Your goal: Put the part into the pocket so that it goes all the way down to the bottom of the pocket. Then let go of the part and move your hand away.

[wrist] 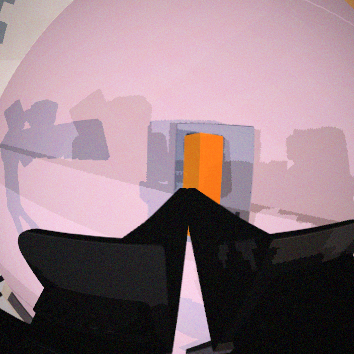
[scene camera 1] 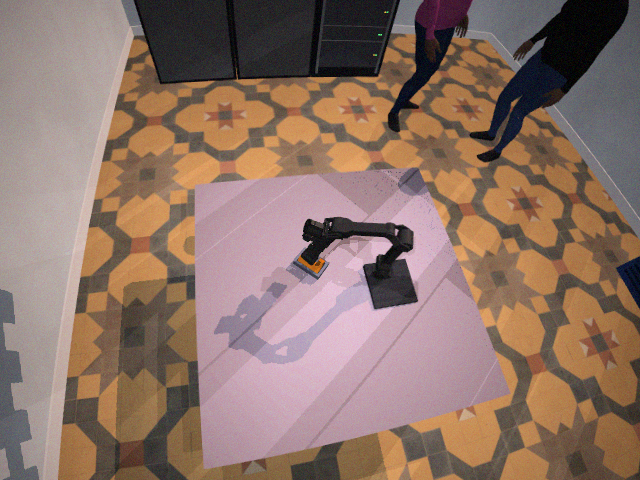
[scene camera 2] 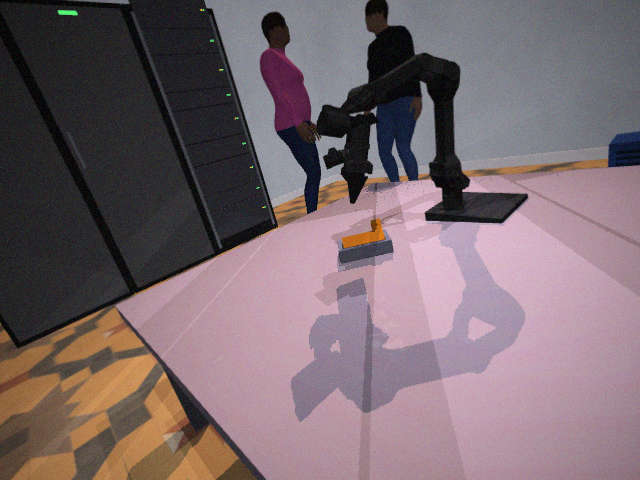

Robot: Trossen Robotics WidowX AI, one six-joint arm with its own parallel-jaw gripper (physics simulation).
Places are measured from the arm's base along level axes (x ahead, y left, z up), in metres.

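Pixels of known places: gripper, fingertip midpoint: (wrist: 186, 195) (scene camera 2: 352, 203); arm's base at its link origin: (scene camera 1: 380, 273) (scene camera 2: 452, 206).
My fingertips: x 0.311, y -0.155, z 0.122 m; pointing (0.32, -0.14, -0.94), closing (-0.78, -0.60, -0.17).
For each thing: its middle in the pictures, then the offset to it from my fingertips. Level surfaces: height alone.
- orange part at the middle of its body: (wrist: 209, 187) (scene camera 2: 361, 235) (scene camera 1: 311, 260) dx -0.016, dy -0.002, dz -0.094 m
- grey-blue block at the middle of its body: (wrist: 212, 183) (scene camera 2: 364, 245) (scene camera 1: 311, 263) dx -0.020, dy -0.004, dz -0.127 m
- pink table top at its surface level: dz -0.145 m
The orange part (scene camera 1: 307, 264) (scene camera 2: 359, 239) (wrist: 211, 165) lies inside the pocket of the grey-blue block (scene camera 1: 317, 274) (scene camera 2: 366, 251) (wrist: 242, 150). Its flat portion looks about level with the rim, and a short upright piece rises at the end nearer the robot's base in the second scene view. The pocket's bottom is hidden, so I cannot tell whether the part touches it. My gripper (scene camera 2: 353, 201) (wrist: 186, 195) is shut and empty. Its fingertips point down above the block, with a visible gap to the part in the second scene view. In the wrist view the fingers hide the part's near portion.
The block stands on a pink table top (scene camera 1: 248, 413) (scene camera 2: 439, 423). The arm's black base plate (scene camera 1: 390, 294) (scene camera 2: 488, 207) is to the right of the block. Dark cabinets (scene camera 1: 276, 38) (scene camera 2: 82, 129) and two people stand beyond the table.
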